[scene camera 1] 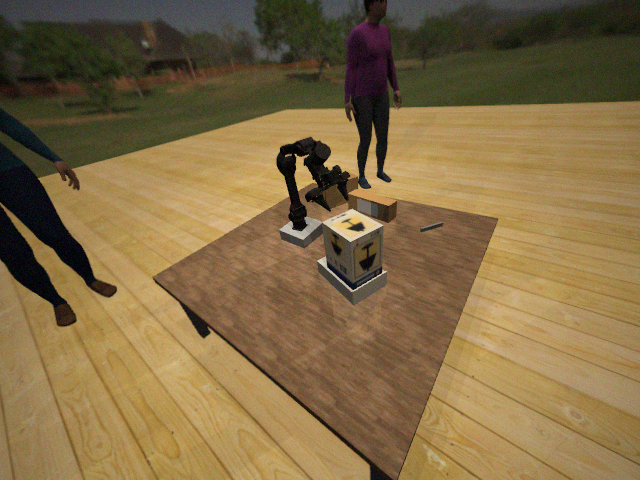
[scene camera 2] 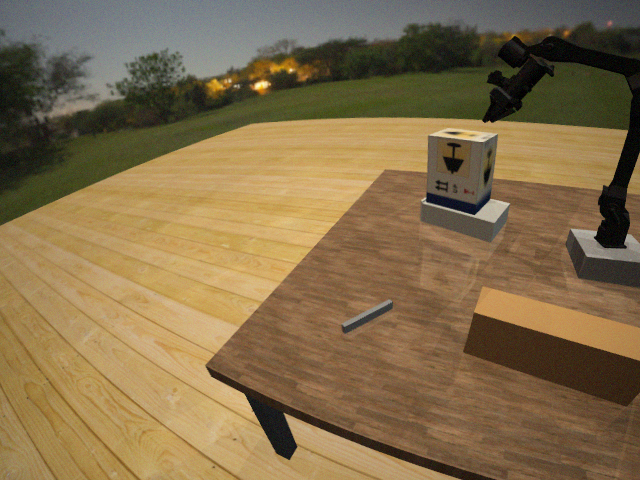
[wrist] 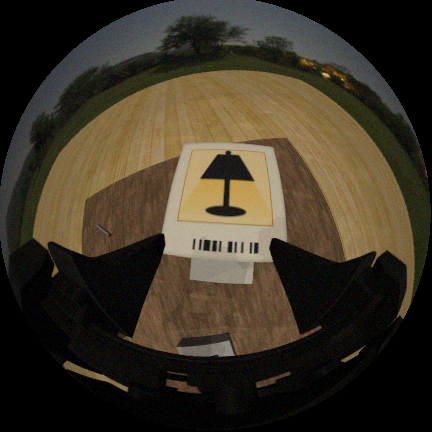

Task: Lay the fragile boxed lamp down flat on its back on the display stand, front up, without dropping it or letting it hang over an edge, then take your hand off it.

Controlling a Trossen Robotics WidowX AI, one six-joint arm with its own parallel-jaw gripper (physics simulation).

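Pixels of known places: gripper, between the fingertips: [scene camera 1: 339, 205] [scene camera 2: 487, 121] [wrist: 218, 242]; arm's base, origin of its link: [scene camera 1: 299, 226] [scene camera 2: 609, 242].
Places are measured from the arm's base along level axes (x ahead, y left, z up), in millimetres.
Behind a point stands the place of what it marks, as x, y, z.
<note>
The boxed lamp [scene camera 1: 353, 248] @[460, -324, 198] [scene camera 2: 457, 170] @[435, -152, 134] [wrist: 225, 200] @[398, -217, 230], a white box with a blue band at its bottom, stands tall on the white display stand [scene camera 1: 369, 290] @[499, -277, -36] [scene camera 2: 454, 222] @[432, -133, -34] [wrist: 220, 272] @[303, -162, 3]. The lamp pictures on its visible sides are upside down, shade toward the bottom. Its top face has a lamp picture and a barcode. A strip of stand shows on the arm's side. My gripper [scene camera 1: 338, 204] @[351, -189, 277] [scene camera 2: 488, 119] @[351, -189, 277] [wrist: 218, 242] @[351, -189, 277] is open and empty, above and on the arm's side of the box, fingers pointing slantwise down and apart from it. The box's underside is hidden.
A brown carton [scene camera 1: 385, 209] @[393, 292, 16] [scene camera 2: 558, 330] @[296, 391, 44] lies beside the arm's base block [scene camera 1: 301, 236] @[54, -70, -7] [scene camera 2: 602, 260] @[63, 90, -2] [wrist: 207, 348] @[68, -15, -4]; another carton [scene camera 1: 334, 197] @[31, 381, 4] is partly behind the gripper. A thin grey bar [scene camera 1: 431, 226] @[641, 292, -48] [scene camera 2: 367, 316] @[641, 307, -48] [wrist: 104, 230] @[625, 277, -47] lies on the table [scene camera 1: 248, 294] @[14, -468, -65] [scene camera 2: 310, 351] @[739, 411, -66]. Two people stand beyond the table.
</note>
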